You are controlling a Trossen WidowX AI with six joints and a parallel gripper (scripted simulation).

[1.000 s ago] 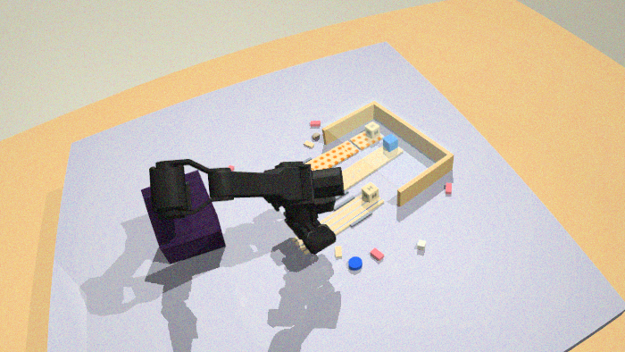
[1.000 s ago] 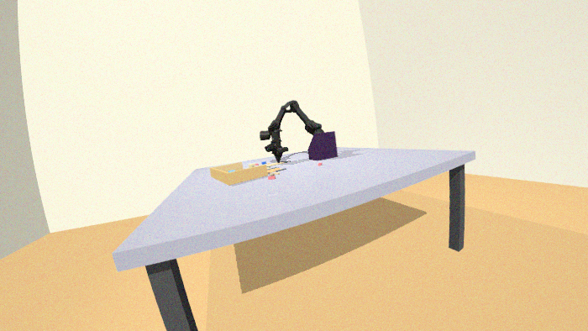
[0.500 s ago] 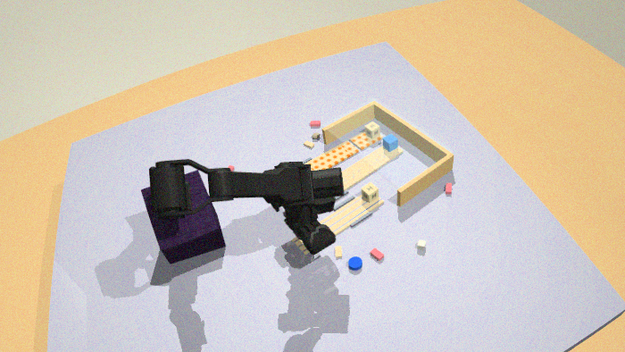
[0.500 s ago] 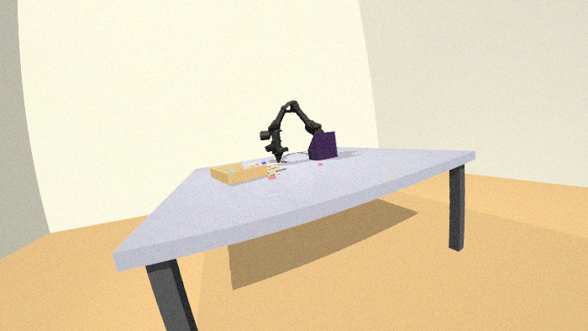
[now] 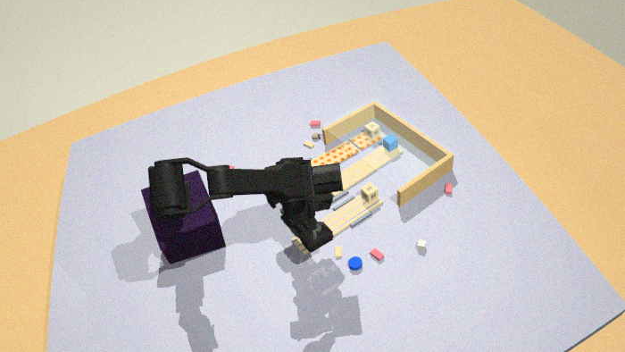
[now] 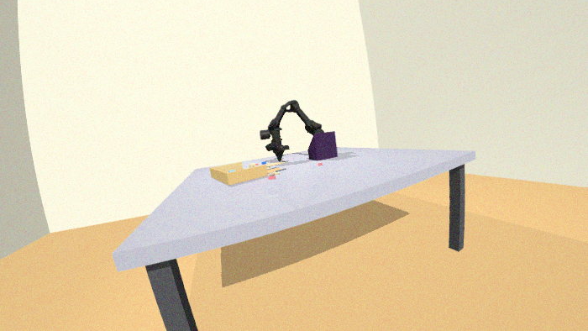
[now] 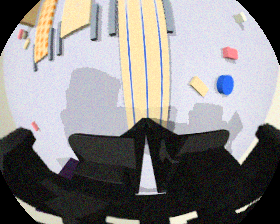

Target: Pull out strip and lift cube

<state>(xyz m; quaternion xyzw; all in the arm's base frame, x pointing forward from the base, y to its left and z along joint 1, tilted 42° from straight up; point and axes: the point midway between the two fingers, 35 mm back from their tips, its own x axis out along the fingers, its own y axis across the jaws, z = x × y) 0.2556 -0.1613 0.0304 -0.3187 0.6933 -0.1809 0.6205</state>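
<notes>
Now: gripper tip 10 cm short of the strip, 2 cm to the right of it and 1 cm above it. Round my gripper tip: blue disc 8 cm ahead, 11 cm to the right, 1 cm below.
</notes>
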